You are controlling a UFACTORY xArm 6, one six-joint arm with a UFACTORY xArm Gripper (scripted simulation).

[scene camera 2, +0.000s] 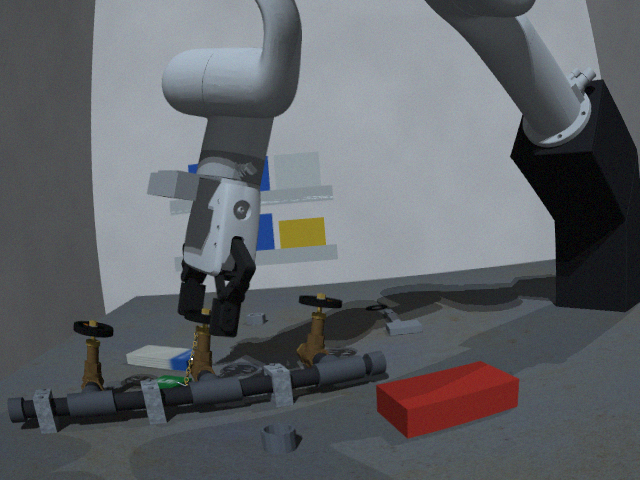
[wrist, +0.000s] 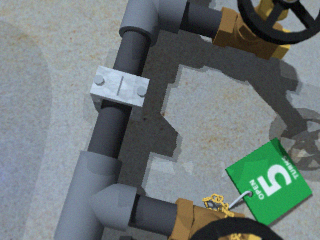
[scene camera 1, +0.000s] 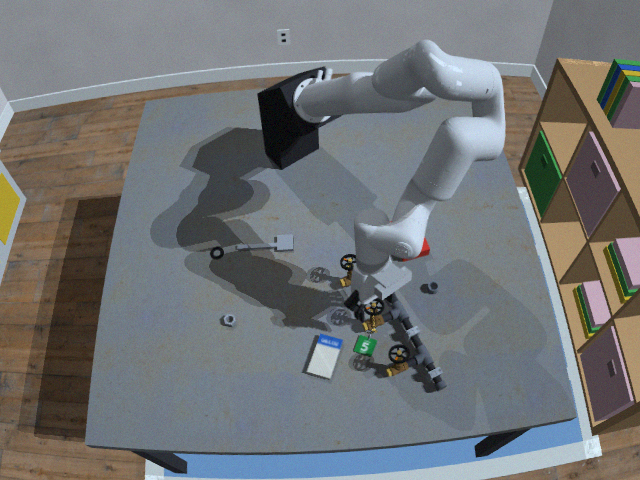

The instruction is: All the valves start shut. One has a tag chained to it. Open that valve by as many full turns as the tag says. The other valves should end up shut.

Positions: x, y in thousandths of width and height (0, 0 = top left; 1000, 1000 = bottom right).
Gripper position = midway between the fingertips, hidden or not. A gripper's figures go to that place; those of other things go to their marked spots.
Labels:
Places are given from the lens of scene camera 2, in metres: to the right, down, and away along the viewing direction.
gripper (scene camera 2: 320, 678): -0.13, 0.10, 0.63
red block (scene camera 2: 649, 847): 0.08, 0.14, 0.46
notepad (scene camera 2: 270, 747): -0.20, 0.16, 0.72
The marked spots on the red block and the notepad are 0.39 m apart.

